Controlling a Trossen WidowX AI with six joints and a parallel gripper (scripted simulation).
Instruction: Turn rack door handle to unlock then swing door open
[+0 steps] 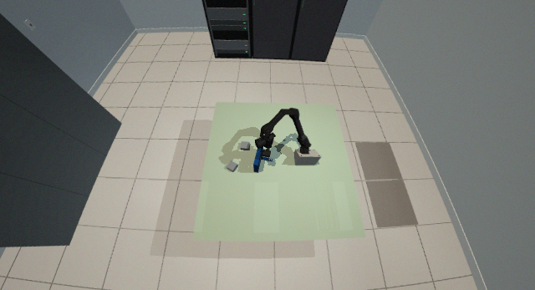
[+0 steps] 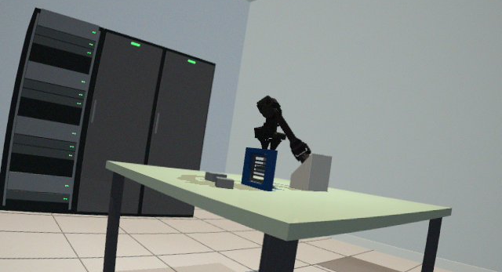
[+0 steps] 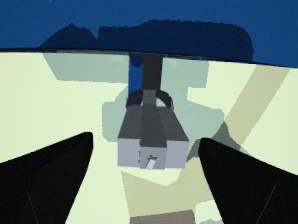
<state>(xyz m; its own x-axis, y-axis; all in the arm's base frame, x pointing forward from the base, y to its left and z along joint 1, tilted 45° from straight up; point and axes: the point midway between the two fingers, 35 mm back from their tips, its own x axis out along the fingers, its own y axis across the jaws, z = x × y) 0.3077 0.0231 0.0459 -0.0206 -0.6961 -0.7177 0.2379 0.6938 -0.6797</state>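
Right now my gripper tip is 6 cm above the grey handle and 1 cm past it.
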